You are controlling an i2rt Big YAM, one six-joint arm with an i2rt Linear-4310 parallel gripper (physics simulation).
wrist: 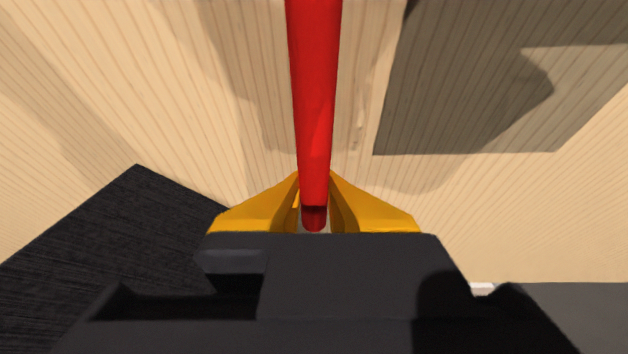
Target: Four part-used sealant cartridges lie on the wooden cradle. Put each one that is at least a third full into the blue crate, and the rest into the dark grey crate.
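Frame: origin at the arm's base, x back, y right, z up, level; metres.
Where they show: gripper, fingertip midpoint: (313, 177).
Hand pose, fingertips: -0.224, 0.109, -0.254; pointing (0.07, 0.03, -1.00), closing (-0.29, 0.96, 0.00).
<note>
After its pixels a point has its place, as x, y, z.
My gripper (313, 177) {-0.224, 0.109, -0.254} is shut on a long red rod (315, 100) {-0.281, 0.092, -0.238}, its yellow fingers pressing on both sides near the rod's lower end. The rod tapers a little towards the gripper and runs up out of the top of the wrist view, so its far end is hidden. It hangs over the pale wooden surface. The sealant cartridges, the cradle, the blue crate and the dark grey crate cannot be made out in this view.
The pale wood-grained table top (165, 90) {-0.229, -0.025, -0.318} bears broad shadows, the darkest at the upper right. A black flat panel (125, 225) {-0.119, -0.044, -0.252} with a corner lies at the lower left. Beyond the table's edge at the lower right are a small white thing (481, 287) and a grey floor (590, 315).
</note>
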